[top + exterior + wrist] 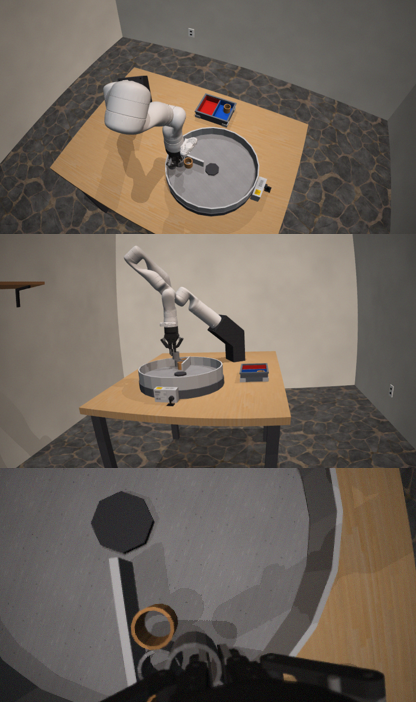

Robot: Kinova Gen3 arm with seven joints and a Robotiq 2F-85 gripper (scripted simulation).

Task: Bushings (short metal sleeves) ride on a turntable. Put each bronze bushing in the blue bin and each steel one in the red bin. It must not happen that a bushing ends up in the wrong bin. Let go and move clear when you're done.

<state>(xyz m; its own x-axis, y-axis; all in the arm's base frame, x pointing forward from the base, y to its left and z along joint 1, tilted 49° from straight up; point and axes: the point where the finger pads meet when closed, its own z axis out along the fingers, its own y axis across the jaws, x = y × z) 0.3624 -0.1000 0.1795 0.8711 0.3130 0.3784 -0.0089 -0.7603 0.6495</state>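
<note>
Now: the two-part bin 44 cm to the left of my hand and 12 cm below it. The rest, counted from my hand: turntable 13 cm ahead, 7 cm to the left, 9 cm below.
</note>
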